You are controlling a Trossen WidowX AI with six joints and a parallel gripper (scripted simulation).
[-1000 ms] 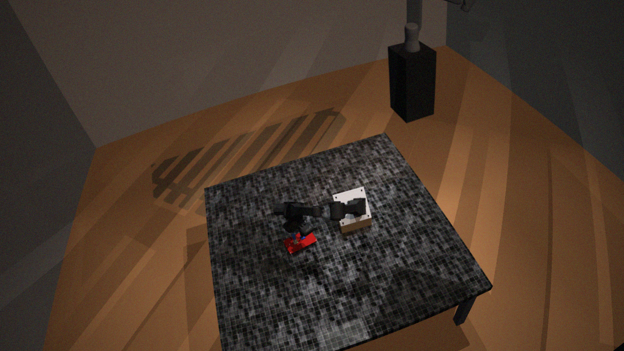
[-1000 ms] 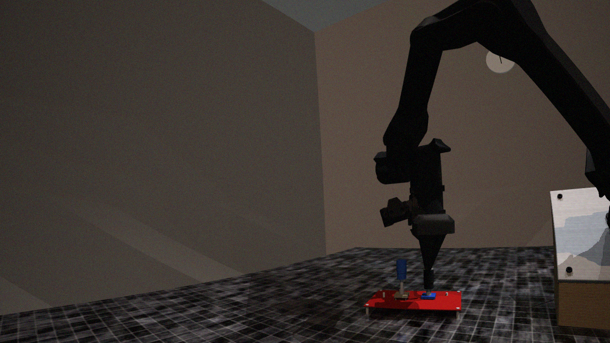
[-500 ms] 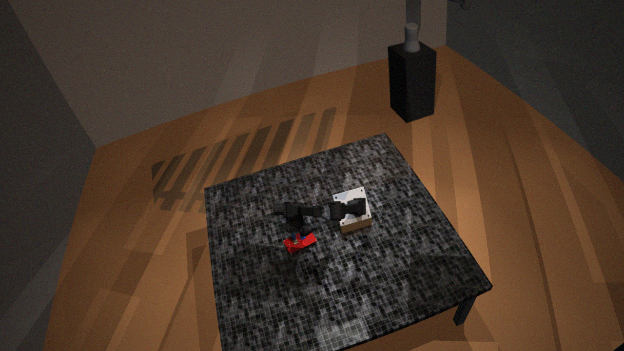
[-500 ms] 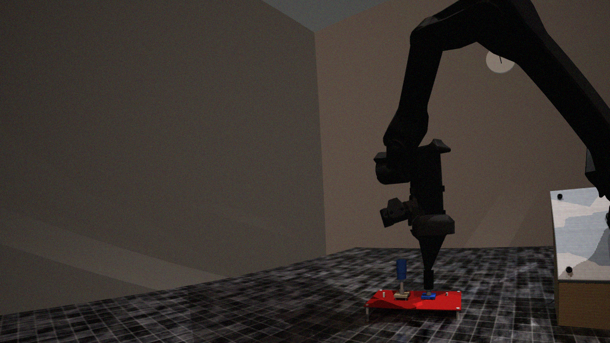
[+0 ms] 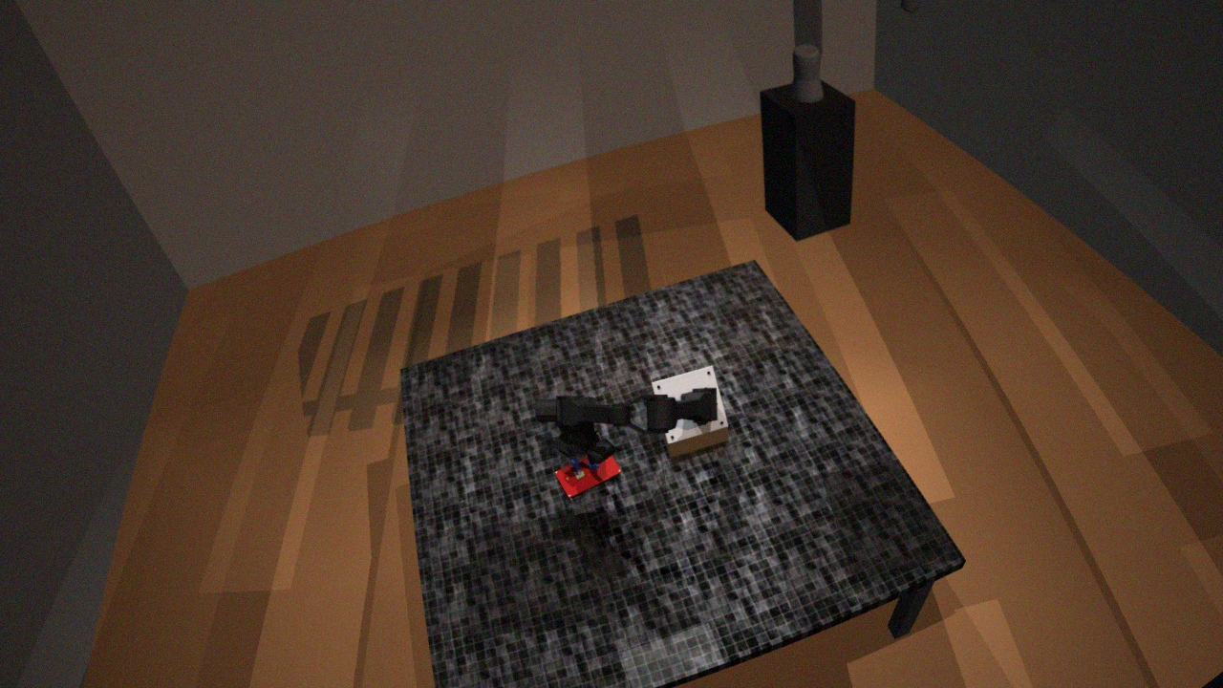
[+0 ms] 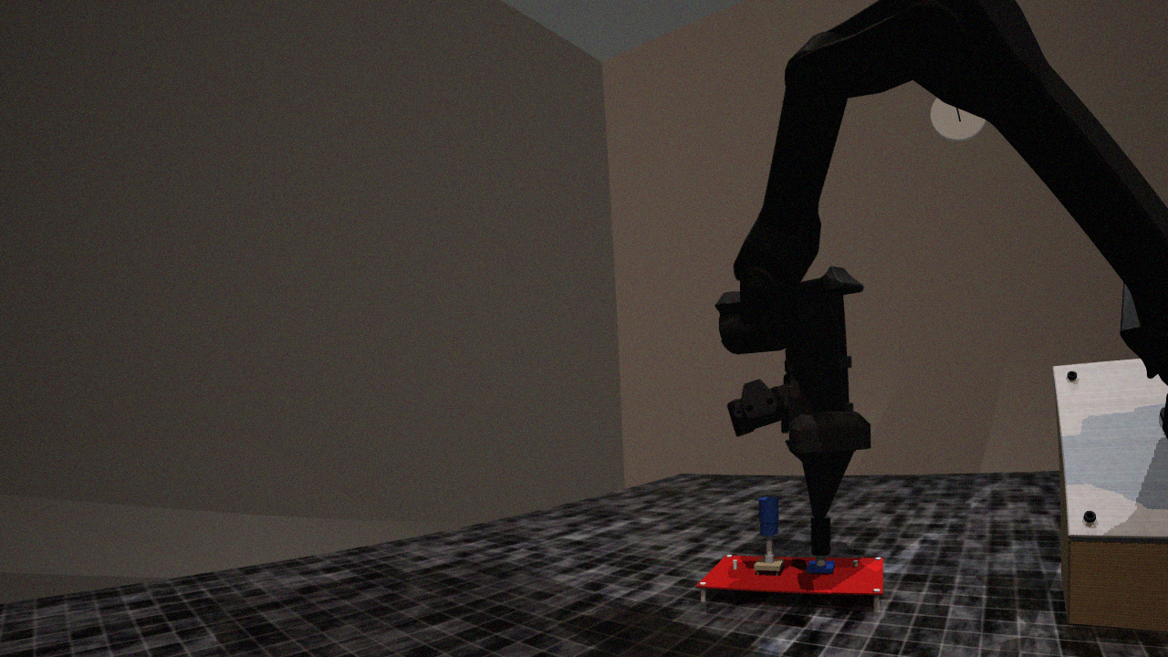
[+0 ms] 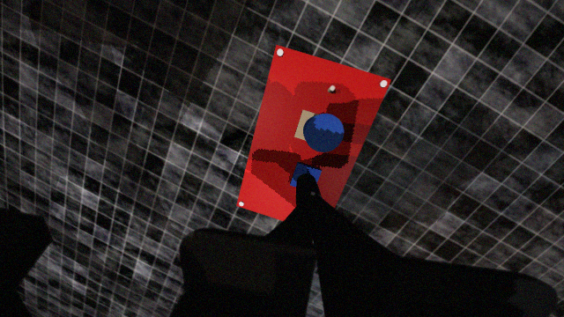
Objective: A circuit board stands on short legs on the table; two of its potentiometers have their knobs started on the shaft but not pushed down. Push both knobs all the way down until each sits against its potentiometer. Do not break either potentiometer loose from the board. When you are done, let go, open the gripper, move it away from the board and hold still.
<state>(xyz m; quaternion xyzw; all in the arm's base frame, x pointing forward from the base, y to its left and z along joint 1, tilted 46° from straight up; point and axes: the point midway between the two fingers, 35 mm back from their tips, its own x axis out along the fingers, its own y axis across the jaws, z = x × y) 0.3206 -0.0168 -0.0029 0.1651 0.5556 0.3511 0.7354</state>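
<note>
The blue knob lies 4 cm ahead of my gripper tip and 2 cm to the left of it.
</note>
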